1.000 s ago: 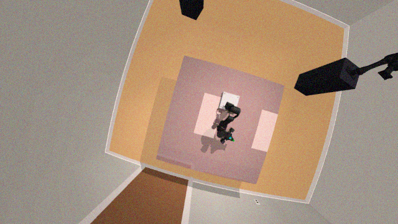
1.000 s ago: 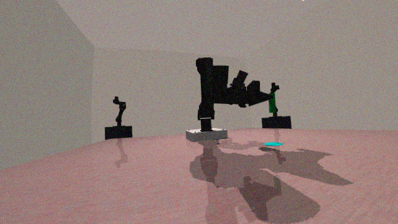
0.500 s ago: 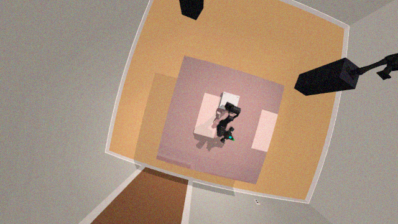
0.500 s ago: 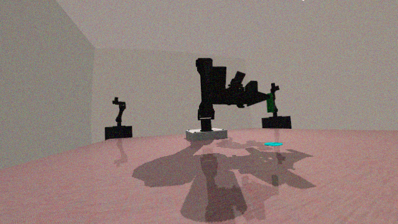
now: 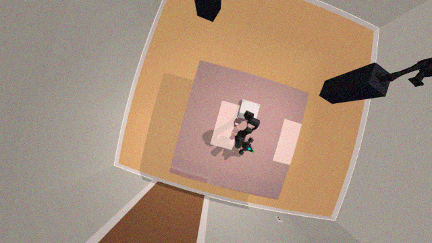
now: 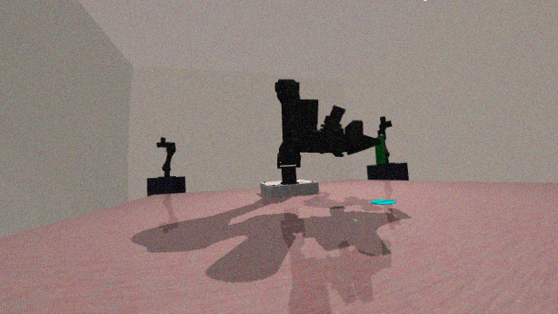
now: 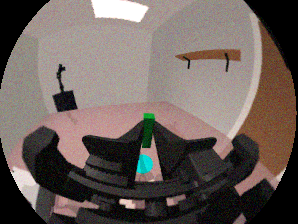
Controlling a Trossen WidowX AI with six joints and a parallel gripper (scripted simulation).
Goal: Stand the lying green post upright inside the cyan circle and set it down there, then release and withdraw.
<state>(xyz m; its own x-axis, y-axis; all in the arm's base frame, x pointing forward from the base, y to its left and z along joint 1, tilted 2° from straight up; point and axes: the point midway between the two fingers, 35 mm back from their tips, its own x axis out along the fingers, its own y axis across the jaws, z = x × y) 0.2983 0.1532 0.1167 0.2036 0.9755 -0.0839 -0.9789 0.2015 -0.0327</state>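
My gripper tip is now 150 mm above the cyan circle. From my gripper tip the other things lie so: green post (20 mm below).
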